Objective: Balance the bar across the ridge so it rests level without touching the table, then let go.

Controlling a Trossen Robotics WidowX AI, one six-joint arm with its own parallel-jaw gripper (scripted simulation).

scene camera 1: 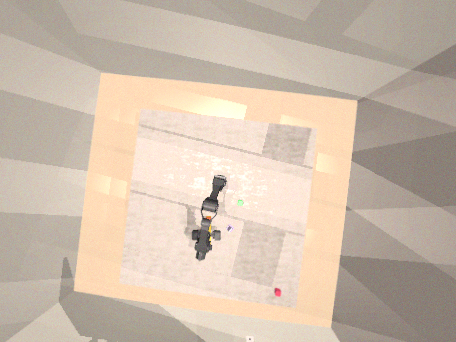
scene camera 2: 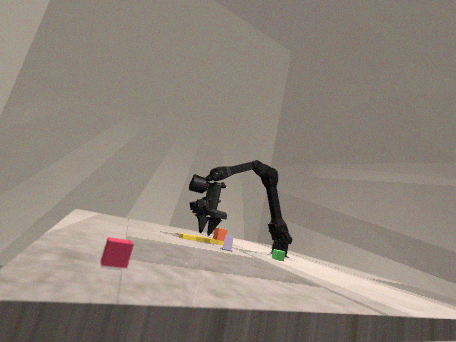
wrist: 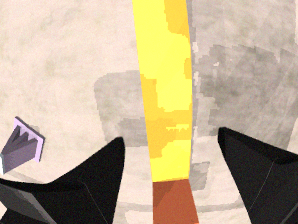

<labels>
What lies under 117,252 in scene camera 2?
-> A red cube.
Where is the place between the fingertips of my gripper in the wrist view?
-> At 172,138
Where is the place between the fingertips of my gripper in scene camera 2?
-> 204,234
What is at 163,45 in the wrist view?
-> A yellow bar.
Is my gripper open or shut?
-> Open.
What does my gripper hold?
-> Nothing.
</labels>
